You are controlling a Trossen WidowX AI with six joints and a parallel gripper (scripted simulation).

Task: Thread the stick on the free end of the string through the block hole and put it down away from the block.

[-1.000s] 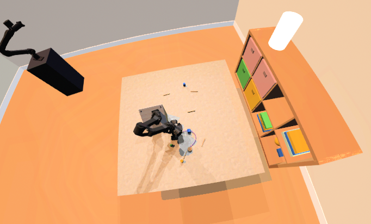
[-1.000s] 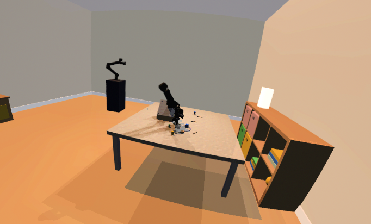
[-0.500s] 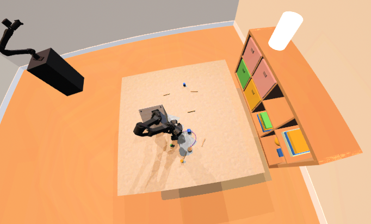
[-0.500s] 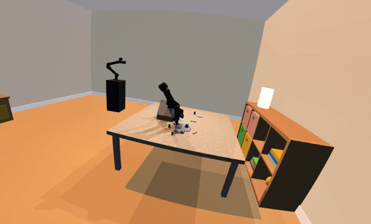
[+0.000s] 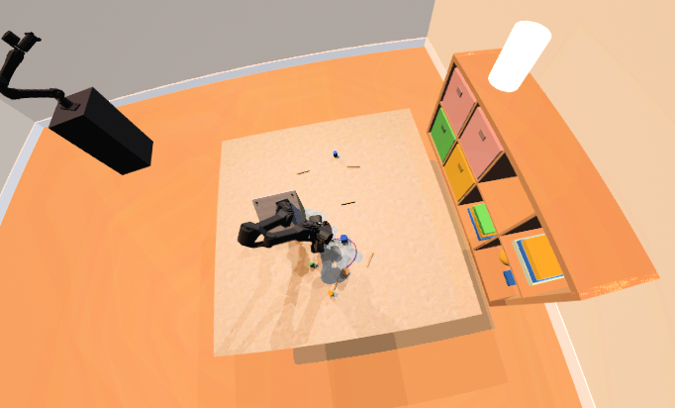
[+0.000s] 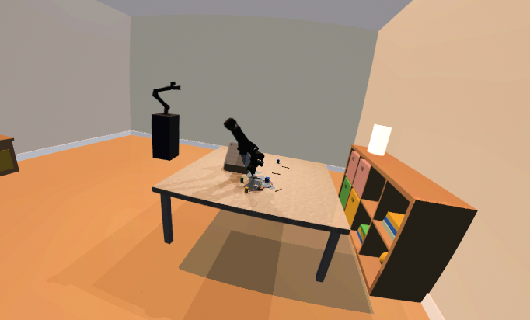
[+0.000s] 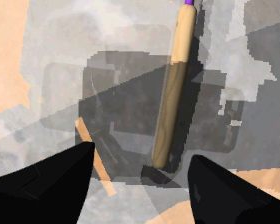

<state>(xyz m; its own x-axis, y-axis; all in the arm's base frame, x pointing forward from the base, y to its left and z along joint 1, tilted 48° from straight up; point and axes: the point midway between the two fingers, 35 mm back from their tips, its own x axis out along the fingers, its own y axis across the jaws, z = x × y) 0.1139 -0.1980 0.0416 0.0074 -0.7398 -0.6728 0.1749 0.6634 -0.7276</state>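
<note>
My gripper tip is now 4 cm short of the thin wooden stick, 2 cm to the left of it and 2 cm above it. From my gripper tip the other things lie so: green piece: 12 cm to the right, 8 cm behind; round wooden button: 20 cm to the right, 8 cm ahead, 2 cm below; blue block: 12 cm ahead, 3 cm to the right, 1 cm below.
</note>
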